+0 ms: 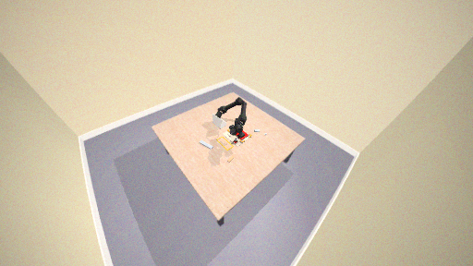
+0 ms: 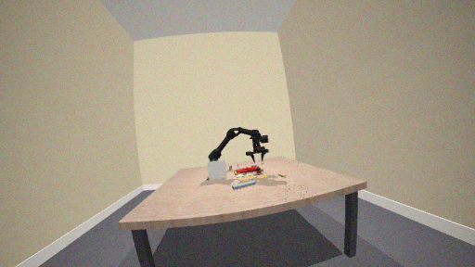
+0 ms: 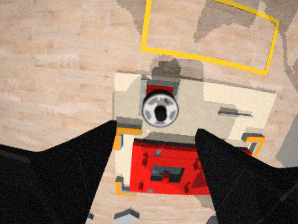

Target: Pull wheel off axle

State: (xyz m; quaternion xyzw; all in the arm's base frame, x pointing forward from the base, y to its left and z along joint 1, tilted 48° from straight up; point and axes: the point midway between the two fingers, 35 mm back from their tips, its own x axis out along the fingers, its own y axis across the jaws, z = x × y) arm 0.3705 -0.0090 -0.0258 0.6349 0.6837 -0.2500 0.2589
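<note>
Now: the pale base plate 10 cm to the left of my gripper tip, 8 cm below it and 7 cm behind it. The rest, counted from my gripper tip: small tan piece: 18 cm to the right, 13 cm ahead, 9 cm below.
</note>
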